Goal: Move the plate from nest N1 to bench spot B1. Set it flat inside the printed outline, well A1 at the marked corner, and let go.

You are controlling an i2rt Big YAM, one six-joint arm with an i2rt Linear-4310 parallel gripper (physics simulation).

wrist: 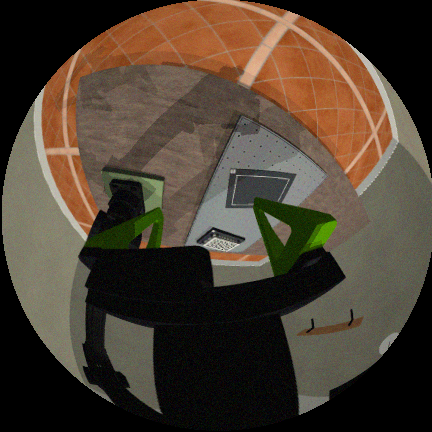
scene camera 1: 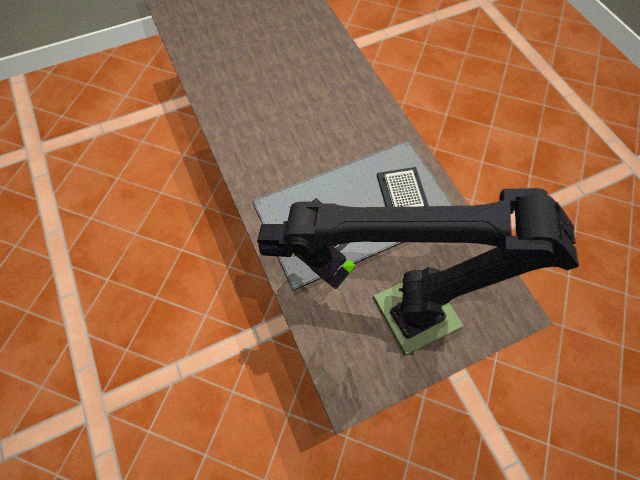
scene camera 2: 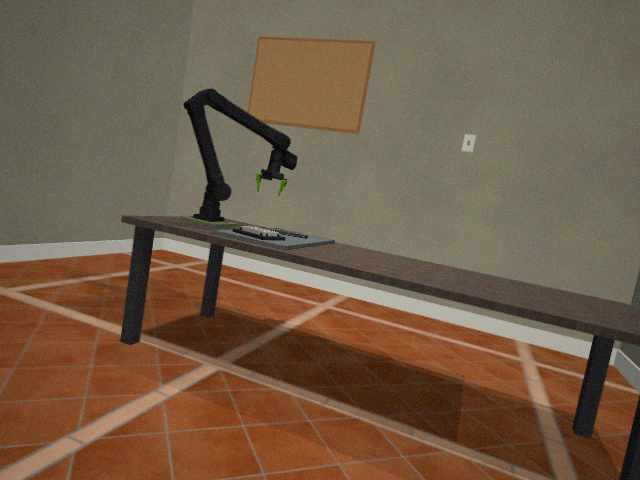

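Where they show: gripper, fingertip midpoint: [wrist: 207, 206] [scene camera 1: 327, 265] [scene camera 2: 267, 194]; arm's base, origin of the base link: [wrist: 128, 196] [scene camera 1: 417, 314] [scene camera 2: 208, 219].
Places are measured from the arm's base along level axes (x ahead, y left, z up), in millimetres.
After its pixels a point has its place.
The white well plate [scene camera 1: 404, 189] @(y -161, x 330, z 20 mm) [wrist: 222, 243] @(y -151, x 331, z 20 mm) sits in the black nest [scene camera 1: 381, 183] @(y -118, x 384, z 8 mm) on the grey perforated board [scene camera 1: 330, 188] @(y 21, x 444, z -4 mm) [scene camera 2: 316, 241] @(y 56, x 485, z -5 mm) [wrist: 212, 200] @(y 41, x 229, z -4 mm). Bench spot B1 is a dark pad [wrist: 260, 189] @(y 117, x 333, z -2 mm) with a white printed outline [wrist: 262, 176] @(y 153, x 315, z -2 mm) and a small light corner mark [wrist: 233, 171] @(y 141, x 244, z -2 mm); the arm covers most of it in scene camera 1. My gripper [scene camera 1: 321, 259] @(y 175, x 175, z 150 mm) [scene camera 2: 268, 193] @(y 175, x 175, z 150 mm) [wrist: 207, 206] @(y 175, x 175, z 150 mm) is open and empty, high above the board and away from the plate. Well A1 is too small to tell.
The black arm [scene camera 1: 413, 223] @(y 83, x 62, z 477 mm) [scene camera 2: 205, 139] @(y -82, x -15, z 329 mm) stands on a green base pad [scene camera 1: 452, 325] @(y -65, x -64, z 0 mm) [wrist: 152, 187] @(y 48, x 72, z -1 mm) at one end of the wooden table [scene camera 1: 289, 103] @(y -15, x 806, z -17 mm) [scene camera 2: 439, 276] @(y -103, x 995, z -17 mm) [wrist: 150, 100] @(y 240, x 49, z -17 mm). The arm's forearm passes over the board beside the nest. A corkboard [scene camera 2: 312, 85] hangs on the wall.
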